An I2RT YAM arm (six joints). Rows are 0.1 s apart.
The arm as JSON. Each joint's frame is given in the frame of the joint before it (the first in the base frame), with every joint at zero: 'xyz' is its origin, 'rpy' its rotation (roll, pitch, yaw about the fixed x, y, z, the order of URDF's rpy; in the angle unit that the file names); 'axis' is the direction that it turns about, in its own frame. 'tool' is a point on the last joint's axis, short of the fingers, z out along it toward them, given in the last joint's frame.
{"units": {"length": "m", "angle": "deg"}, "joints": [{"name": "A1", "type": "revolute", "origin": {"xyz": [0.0, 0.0, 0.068], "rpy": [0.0, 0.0, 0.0]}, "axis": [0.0, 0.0, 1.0]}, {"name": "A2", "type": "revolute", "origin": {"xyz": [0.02, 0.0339, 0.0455], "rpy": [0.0, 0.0, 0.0]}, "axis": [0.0, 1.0, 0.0]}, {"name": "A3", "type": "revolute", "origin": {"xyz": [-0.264, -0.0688, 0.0], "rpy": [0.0, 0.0, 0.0]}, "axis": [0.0, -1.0, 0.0]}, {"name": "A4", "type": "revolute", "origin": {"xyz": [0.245, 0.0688, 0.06], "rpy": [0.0, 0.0, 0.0]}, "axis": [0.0, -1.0, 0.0]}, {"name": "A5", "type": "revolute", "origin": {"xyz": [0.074, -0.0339, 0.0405], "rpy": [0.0, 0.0, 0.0]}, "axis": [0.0, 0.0, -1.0]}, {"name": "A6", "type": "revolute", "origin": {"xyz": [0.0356, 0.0, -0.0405], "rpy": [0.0, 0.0, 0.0]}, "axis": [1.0, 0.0, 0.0]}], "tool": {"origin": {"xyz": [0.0, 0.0, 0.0], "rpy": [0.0, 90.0, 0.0]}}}
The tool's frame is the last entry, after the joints.
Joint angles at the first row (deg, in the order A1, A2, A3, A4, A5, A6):
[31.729 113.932 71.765 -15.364 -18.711 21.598]
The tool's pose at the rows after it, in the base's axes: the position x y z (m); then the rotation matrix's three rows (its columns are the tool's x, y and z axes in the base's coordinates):
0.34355, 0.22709, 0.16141; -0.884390, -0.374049, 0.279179; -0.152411, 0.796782, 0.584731; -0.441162, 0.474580, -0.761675
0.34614, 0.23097, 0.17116; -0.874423, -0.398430, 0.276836; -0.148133, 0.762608, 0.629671; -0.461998, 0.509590, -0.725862
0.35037, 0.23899, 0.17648; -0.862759, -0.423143, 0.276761; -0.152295, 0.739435, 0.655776; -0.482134, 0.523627, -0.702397
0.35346, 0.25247, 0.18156; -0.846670, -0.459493, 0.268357; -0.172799, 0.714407, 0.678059; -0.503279, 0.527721, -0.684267
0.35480, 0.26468, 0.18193; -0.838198, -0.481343, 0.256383; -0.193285, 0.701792, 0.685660; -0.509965, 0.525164, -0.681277
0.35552, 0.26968, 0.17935; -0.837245, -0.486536, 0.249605; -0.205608, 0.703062, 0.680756; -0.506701, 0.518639, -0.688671
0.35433, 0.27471, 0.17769; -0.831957, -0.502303, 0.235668; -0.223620, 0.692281, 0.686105; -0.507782, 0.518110, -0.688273
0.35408, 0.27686, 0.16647; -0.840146, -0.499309, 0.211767; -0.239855, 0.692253, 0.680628; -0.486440, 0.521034, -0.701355
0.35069, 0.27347, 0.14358; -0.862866, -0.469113, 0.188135; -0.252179, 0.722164, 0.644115; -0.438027, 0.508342, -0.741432
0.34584, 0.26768, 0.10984; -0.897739, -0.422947, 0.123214; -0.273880, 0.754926, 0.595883; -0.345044, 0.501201, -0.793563
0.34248, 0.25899, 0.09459; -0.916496, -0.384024, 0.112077; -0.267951, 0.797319, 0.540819; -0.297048, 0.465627, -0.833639
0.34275, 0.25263, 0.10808; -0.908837, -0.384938, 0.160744; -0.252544, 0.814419, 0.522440; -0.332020, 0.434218, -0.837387
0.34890, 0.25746, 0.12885; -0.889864, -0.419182, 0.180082; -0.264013, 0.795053, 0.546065; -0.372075, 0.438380, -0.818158
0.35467, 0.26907, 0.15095; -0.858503, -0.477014, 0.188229; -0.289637, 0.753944, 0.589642; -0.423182, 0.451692, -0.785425
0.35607, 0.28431, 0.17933; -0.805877, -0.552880, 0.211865; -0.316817, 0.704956, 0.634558; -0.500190, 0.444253, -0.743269
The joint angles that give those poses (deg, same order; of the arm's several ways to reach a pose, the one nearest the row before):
[31.729 112.603 73.362 -15.176 -20.519 20.989]
[31.806 112.194 74.426 -14.230 -22.906 21.324]
[32.345 113.040 76.397 -13.583 -23.951 21.364]
[33.582 114.456 79.255 -13.619 -24.611 20.902]
[34.802 116.058 81.631 -14.115 -24.625 20.590]
[35.302 117.075 82.704 -14.702 -24.289 20.287]
[35.885 117.688 83.262 -14.821 -24.692 19.714]
[36.092 119.136 83.174 -14.835 -25.166 19.431]
[36.067 120.869 81.260 -14.767 -24.198 19.478]
[35.822 124.153 79.512 -15.876 -24.271 19.437]
[35.308 125.097 77.994 -17.039 -22.121 19.619]
[34.776 122.498 77.064 -17.385 -19.721 19.288]
[34.798 121.301 80.012 -19.391 -20.221 18.068]
[35.486 120.918 84.173 -21.006 -21.768 16.421]
[36.904 119.910 88.355 -21.923 -22.346 14.435]

